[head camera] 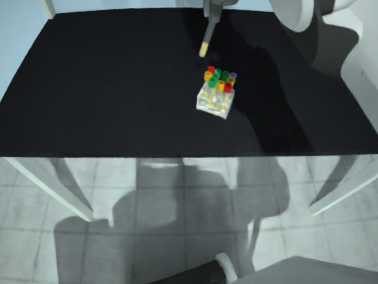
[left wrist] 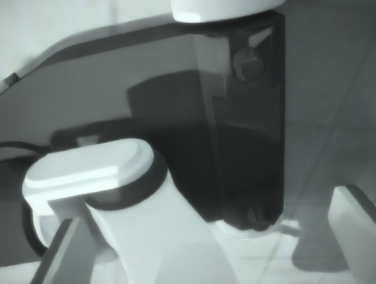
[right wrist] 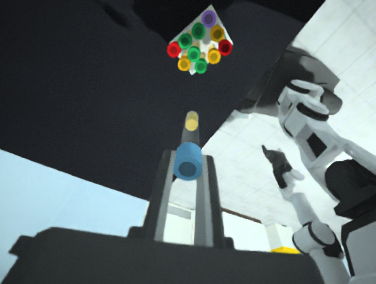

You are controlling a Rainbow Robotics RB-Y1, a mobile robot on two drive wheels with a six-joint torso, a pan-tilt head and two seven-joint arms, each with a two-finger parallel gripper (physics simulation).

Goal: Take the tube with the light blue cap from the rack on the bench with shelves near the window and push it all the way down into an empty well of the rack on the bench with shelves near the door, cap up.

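Frame: origin at the robot's base, x up, y left, z back, level; metres.
Seen in the pictures: left gripper, fingertip midpoint: point(left wrist: 208, 218) point(right wrist: 270, 146); right gripper, fingertip midpoint: point(head camera: 211, 18) point(right wrist: 187, 161).
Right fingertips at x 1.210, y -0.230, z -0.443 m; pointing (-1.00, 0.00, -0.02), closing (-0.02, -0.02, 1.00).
A point is followed by its place in that frame.
My right gripper point(head camera: 213, 11) @(y -0.230, x 1.210, z -0.443 m) point(right wrist: 187, 161) @(y -0.230, x 1.210, z -0.443 m) is shut on the tube with the light blue cap point(head camera: 210, 31) @(y -0.227, x 1.185, z -0.435 m) point(right wrist: 188, 161) @(y -0.245, x 1.223, z -0.444 m). The tube leans in the head view, its yellow lower end towards the bench and behind the rack; its cap is hidden there. In the right wrist view the cap is between the fingertips and the yellow end points away. A white rack point(head camera: 212, 113) point(right wrist: 201, 19) stands on the black bench, holding several tubes with red, orange, green and purple caps. The tube is apart from it. My left gripper point(left wrist: 208, 218) @(y 0.239, x 0.558, z 0.101 m) is open, with no tube between its fingers.
The black bench top point(head camera: 110, 90) @(y 0.014, x 0.915, z -0.615 m) point(right wrist: 90, 110) @(y -0.046, x 0.915, z -0.728 m) has pale legs point(head camera: 55, 192) @(y 0.389, x 0.502, z -0.534 m) below its near edge. A pale blue wall stands behind it. The robot's white and dark arm parts show in both wrist views. A tiled floor lies in front of the bench.
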